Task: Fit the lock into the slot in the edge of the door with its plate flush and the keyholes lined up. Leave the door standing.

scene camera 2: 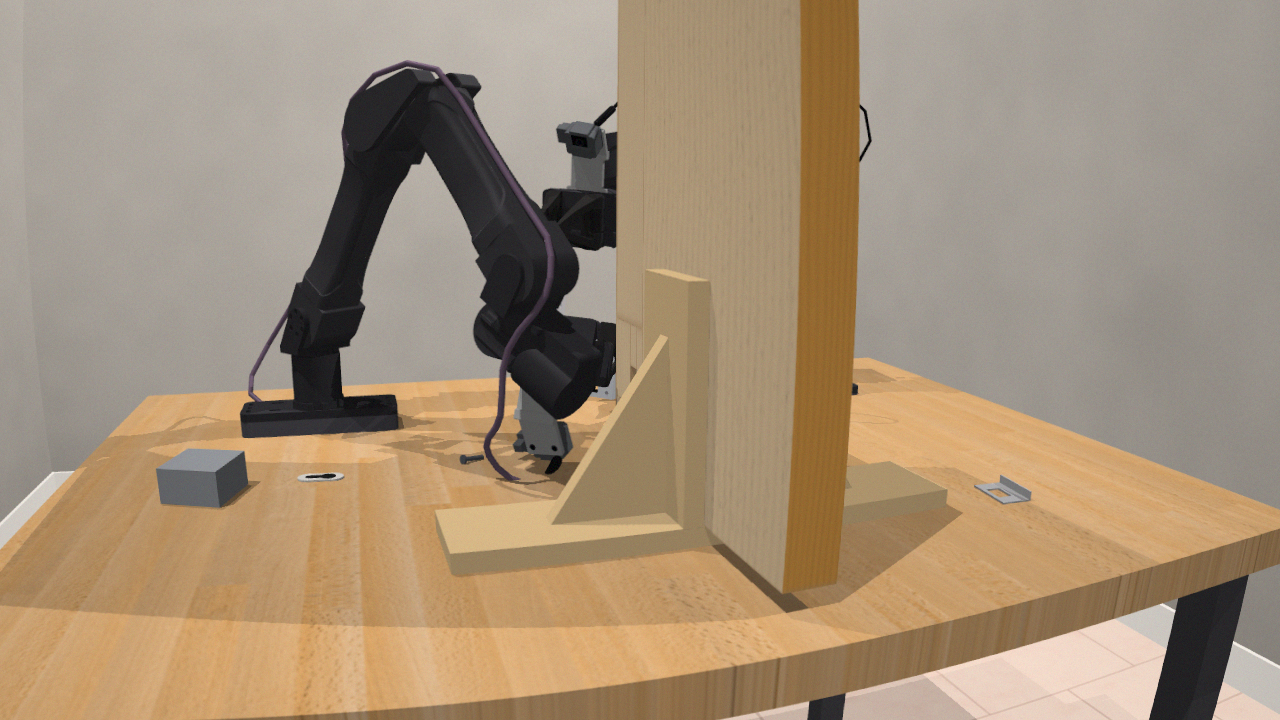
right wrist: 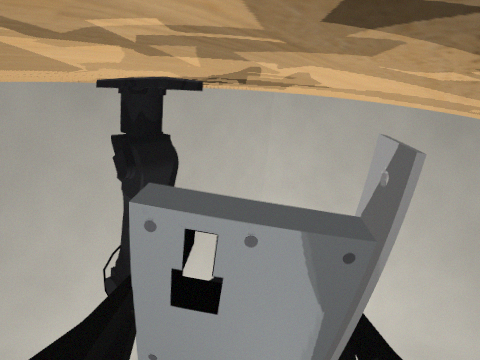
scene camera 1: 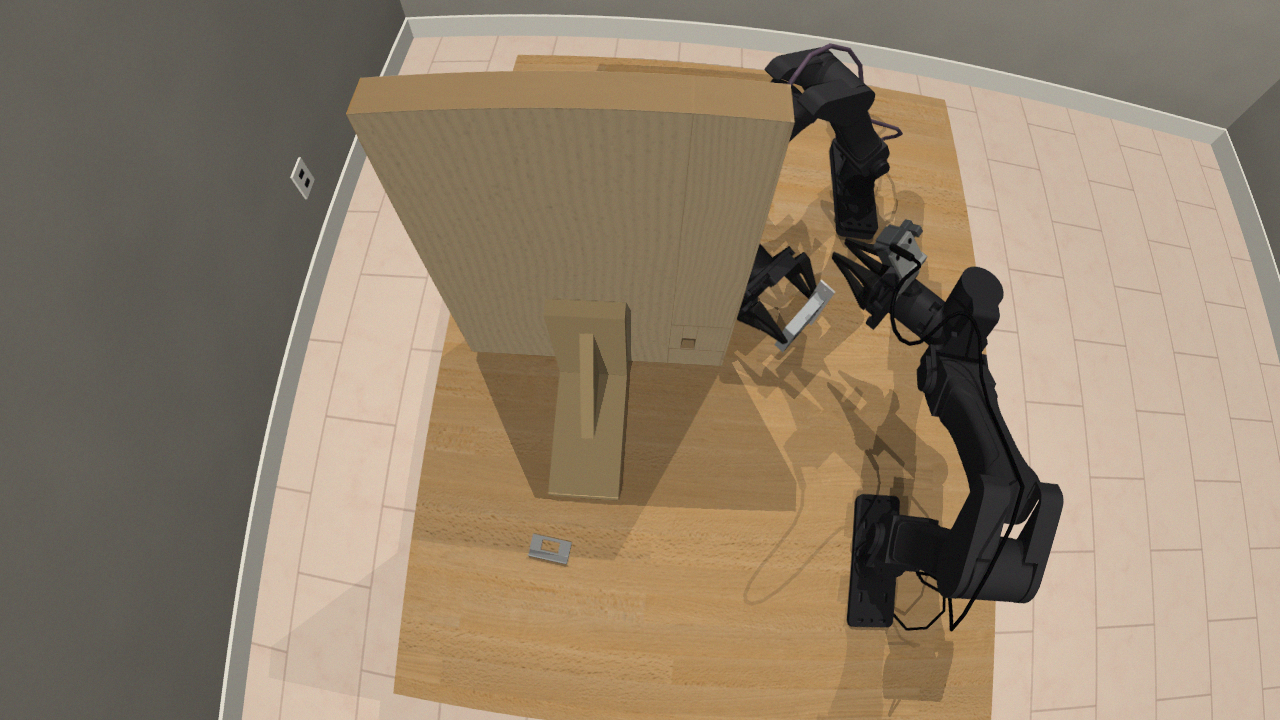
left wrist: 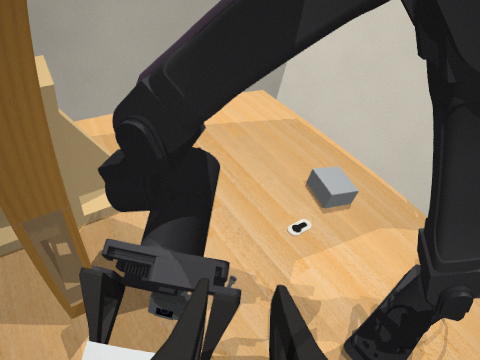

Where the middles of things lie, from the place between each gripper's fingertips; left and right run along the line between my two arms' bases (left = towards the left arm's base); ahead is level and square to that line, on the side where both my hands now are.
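The angled metal plate [scene camera 2: 1017,493] sits 340 mm ahead of my right hand, 330 mm to the left of it and 90 mm below it; counted from my left hand, the plate is 370 mm ahead, 370 mm to the left and 240 mm below. Going by its middle, the angled metal plate is nearer to my right hand than to my left hand. As for the grey block [scene camera 2: 196,477], it is 430 mm to the right of my right hand, 100 mm ahead of it and 80 mm below it, whereas from my left hand the block is 400 mm to the right, 140 mm ahead and 220 mm below. My right hand is right at the silver lock [scene camera 1: 823,293]. My left hand is 150 mm above the lock, 30 mm to the right of it and 30 mm short of it.
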